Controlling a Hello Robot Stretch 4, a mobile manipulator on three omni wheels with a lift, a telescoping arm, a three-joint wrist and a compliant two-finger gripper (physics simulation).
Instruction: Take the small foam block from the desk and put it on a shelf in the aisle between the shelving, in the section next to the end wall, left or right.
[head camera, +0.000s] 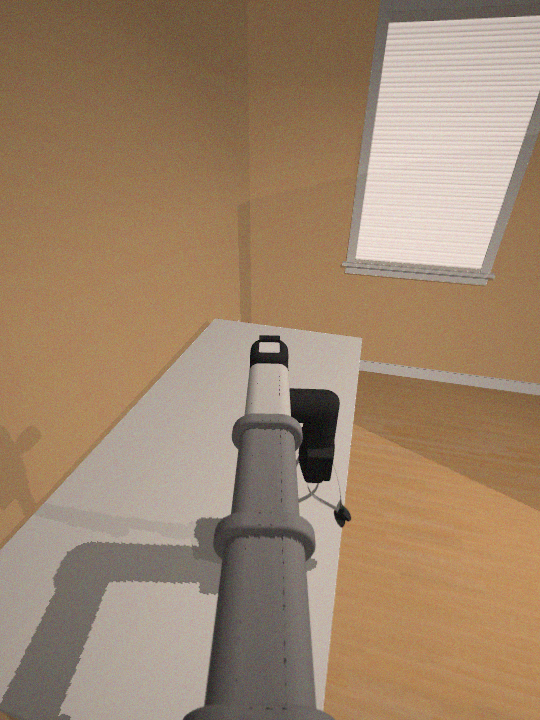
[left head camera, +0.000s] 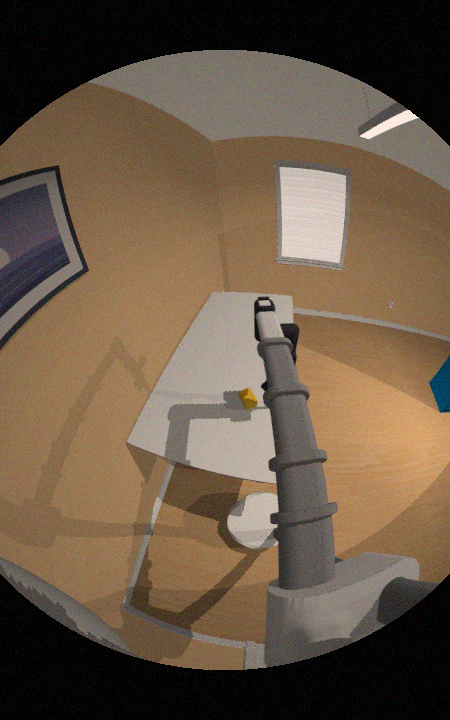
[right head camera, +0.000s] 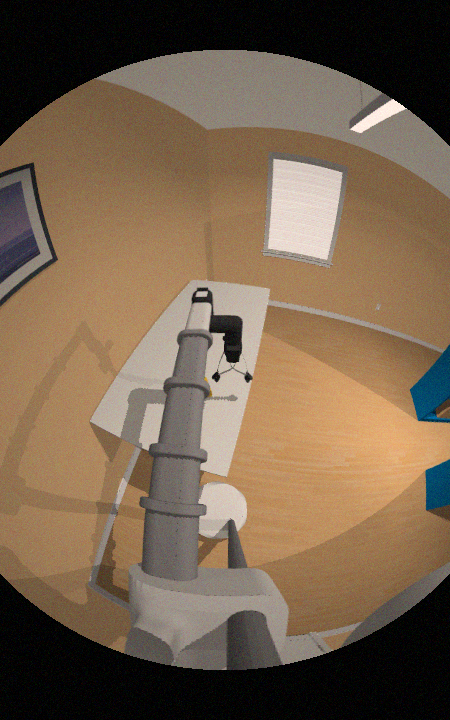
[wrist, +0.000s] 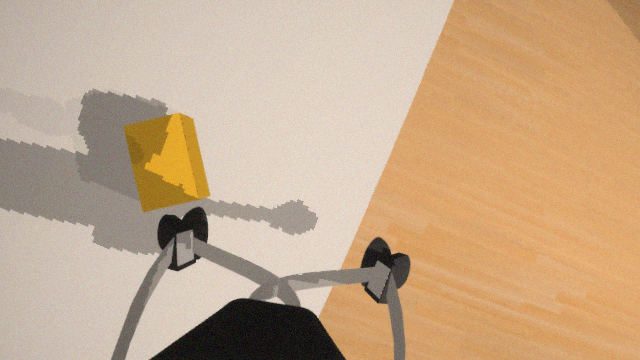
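Pixels of known places: gripper, fingertip midpoint: (head camera: 308, 521) (right head camera: 231, 380) (wrist: 286, 243); robot's base, origin of the base link: (left head camera: 258, 519) (right head camera: 216, 508).
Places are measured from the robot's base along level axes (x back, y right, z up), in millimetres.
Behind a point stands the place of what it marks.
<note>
The small yellow foam block (left head camera: 247, 398) @(x -592, y -53, z 738 mm) (wrist: 167, 162) @(x -608, y -46, z 738 mm) lies on the white desk (left head camera: 212, 339) @(x -1099, y -253, z 692 mm) (right head camera: 159, 339) @(x -979, y -379, z 693 mm) (wrist: 300, 100) @(x -699, y 76, z 693 mm) (head camera: 174, 424) @(x -1021, y -315, z 693 mm). In the right head camera a sliver of it shows past the arm; in the head camera the arm hides it. My gripper (right head camera: 232, 376) @(x -569, y 87, z 839 mm) (wrist: 286, 243) @(x -569, y 87, z 839 mm) is open and empty, its two fingertips well apart, above the desk's right edge. In the wrist view the block lies beyond the left fingertip, apart from the space between the fingers. In the head camera one fingertip shows and the arm hides the other.
Blue shelving (left head camera: 441, 387) @(x -727, y 2374, z 146 mm) (right head camera: 432, 390) @(x -684, y 2365, z 328 mm) stands at the right, with another blue unit (right head camera: 439, 487) @(x 347, y 2128, z 174 mm) nearer. A round white stool (left head camera: 254, 520) @(x -4, y -31, z 187 mm) (right head camera: 225, 509) @(x -9, y 64, z 187 mm) stands before the desk's near end. Walls rise along the desk's left side and behind its far end.
</note>
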